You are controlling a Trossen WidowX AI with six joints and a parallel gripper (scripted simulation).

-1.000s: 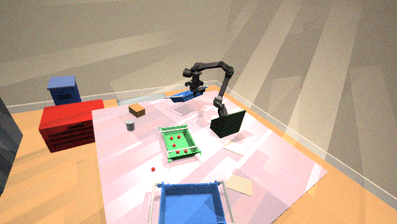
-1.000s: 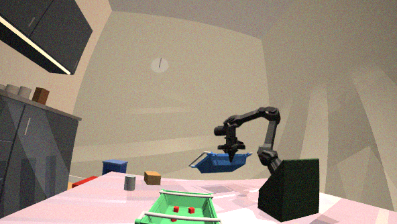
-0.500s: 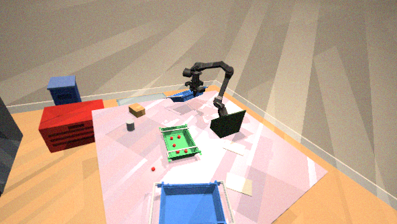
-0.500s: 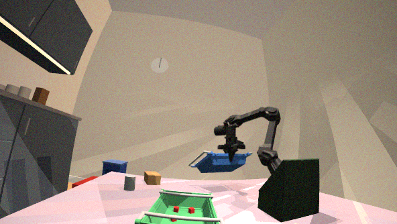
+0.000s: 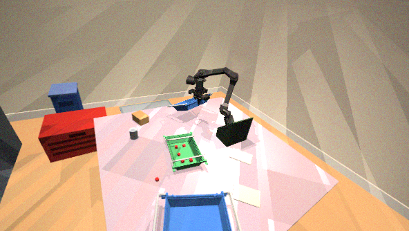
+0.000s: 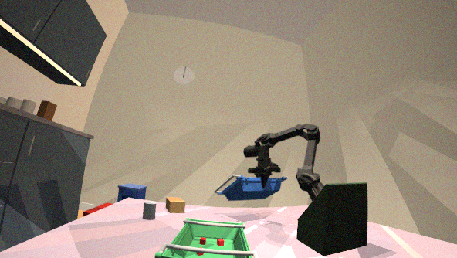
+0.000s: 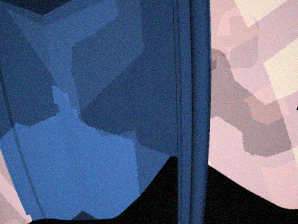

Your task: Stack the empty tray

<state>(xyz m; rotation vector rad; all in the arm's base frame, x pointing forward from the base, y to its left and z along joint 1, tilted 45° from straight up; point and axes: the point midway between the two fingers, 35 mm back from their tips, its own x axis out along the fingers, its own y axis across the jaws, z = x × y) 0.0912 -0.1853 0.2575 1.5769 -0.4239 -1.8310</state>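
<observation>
The blue tray lies 80 mm to the right of my gripper tip, 20 mm ahead of it and 10 mm below it. Round my gripper tip: red block: 500 mm ahead, 410 mm to the left, 170 mm below; brown block: 420 mm ahead, 190 mm to the right, 150 mm below.
</observation>
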